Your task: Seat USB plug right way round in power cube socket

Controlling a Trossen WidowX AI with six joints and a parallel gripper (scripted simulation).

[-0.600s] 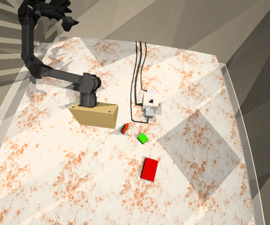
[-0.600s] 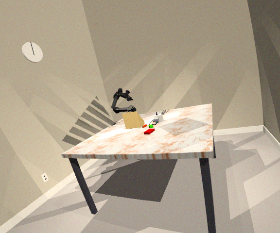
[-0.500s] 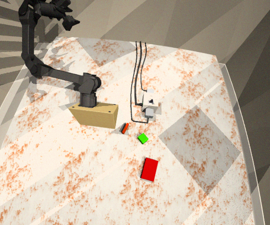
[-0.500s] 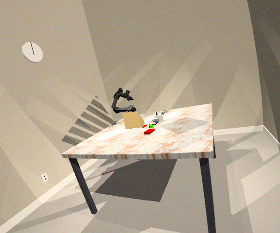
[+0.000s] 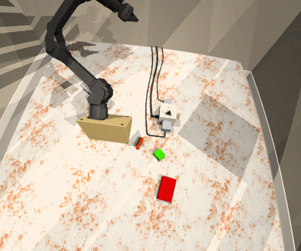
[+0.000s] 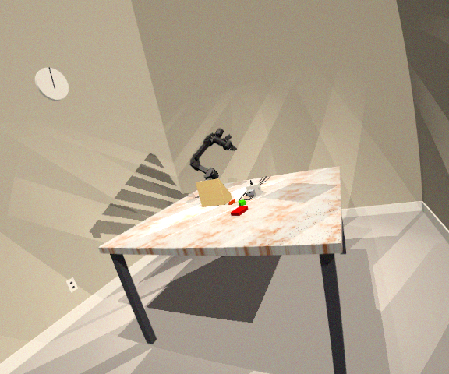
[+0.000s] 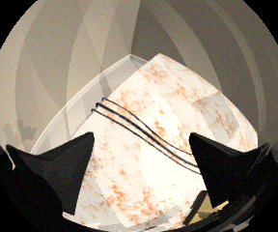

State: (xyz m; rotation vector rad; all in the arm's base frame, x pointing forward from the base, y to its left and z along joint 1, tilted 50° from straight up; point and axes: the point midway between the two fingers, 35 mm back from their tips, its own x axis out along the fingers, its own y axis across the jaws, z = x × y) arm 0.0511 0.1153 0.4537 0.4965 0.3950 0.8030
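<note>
The dark usb plug is 220 mm ahead of my gripper tip, 340 mm to the right of it and 220 mm below it. Also, from my gripper tip: flat red block 250 mm ahead, 650 mm to the right, 300 mm below; orange stick 120 mm ahead, 470 mm to the right, 300 mm below; green cube 210 mm ahead, 510 mm to the right, 300 mm below.
</note>
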